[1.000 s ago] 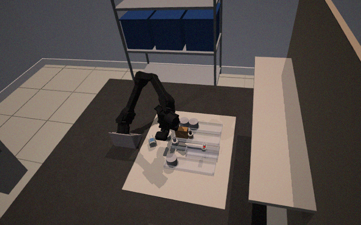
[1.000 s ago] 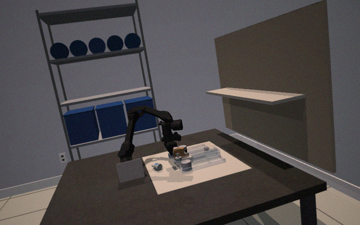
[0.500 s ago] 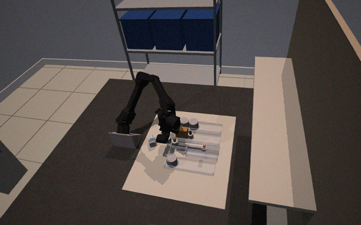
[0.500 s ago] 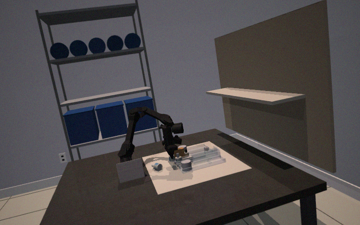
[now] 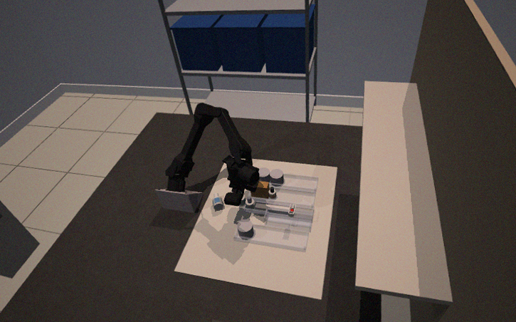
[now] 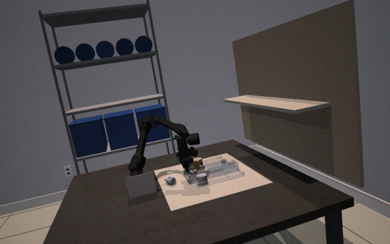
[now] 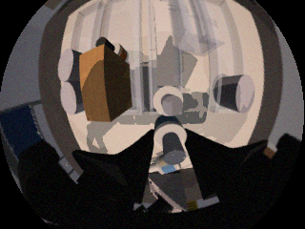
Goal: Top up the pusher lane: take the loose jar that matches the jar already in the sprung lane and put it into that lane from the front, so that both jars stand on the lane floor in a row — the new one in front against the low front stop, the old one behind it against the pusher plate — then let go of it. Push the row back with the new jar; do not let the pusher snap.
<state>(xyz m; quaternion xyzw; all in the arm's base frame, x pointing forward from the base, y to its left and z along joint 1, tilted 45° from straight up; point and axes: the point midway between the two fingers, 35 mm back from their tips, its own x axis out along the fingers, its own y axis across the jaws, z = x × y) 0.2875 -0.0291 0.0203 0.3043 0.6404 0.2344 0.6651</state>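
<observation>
The box lies 7 cm to the left of my gripper tip, 7 cm ahead of it and 1 cm below it. Round my gripper tip: pusher plate 14 cm ahead, 4 cm to the right; red mark 22 cm ahead, 5 cm to the right, 2 cm above; sprung lane 18 cm ahead, 4 cm to the right, 3 cm below.
</observation>
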